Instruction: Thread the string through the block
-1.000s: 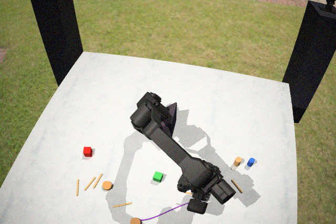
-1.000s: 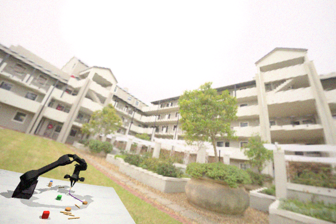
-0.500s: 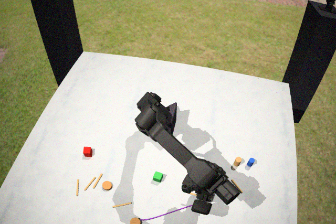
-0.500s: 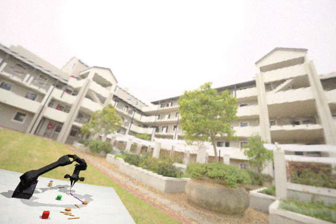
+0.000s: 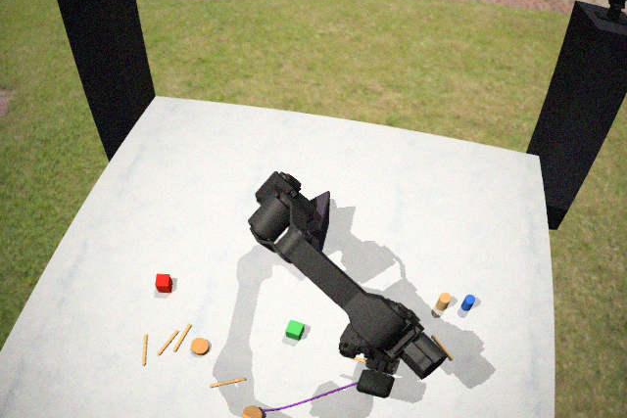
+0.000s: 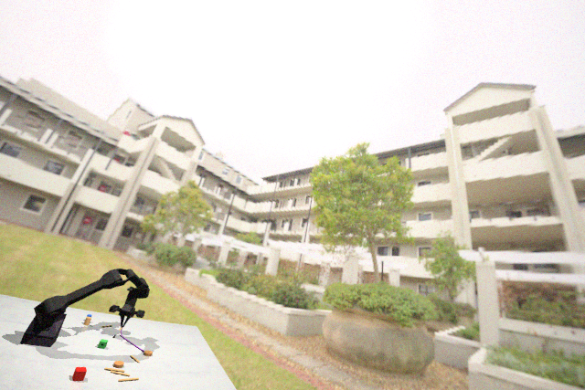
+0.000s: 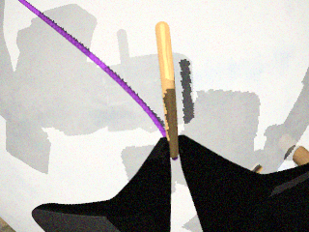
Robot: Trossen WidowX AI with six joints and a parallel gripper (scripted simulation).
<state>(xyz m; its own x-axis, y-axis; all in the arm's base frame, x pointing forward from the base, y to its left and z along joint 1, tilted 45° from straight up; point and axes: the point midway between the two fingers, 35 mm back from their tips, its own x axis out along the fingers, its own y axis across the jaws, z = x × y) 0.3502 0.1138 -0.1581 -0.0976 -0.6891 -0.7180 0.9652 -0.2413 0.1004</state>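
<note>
My gripper tip is now 19 cm to the left of the green block, 8 cm past it and 3 cm above it. Also, from my gripper tip: red cube (50 cm to the right, 16 cm behind, 3 cm below); blue cylinder (20 cm to the left, 18 cm behind, 3 cm below); tan cylinder (18 cm behind, 14 cm to the left, 3 cm below).
</note>
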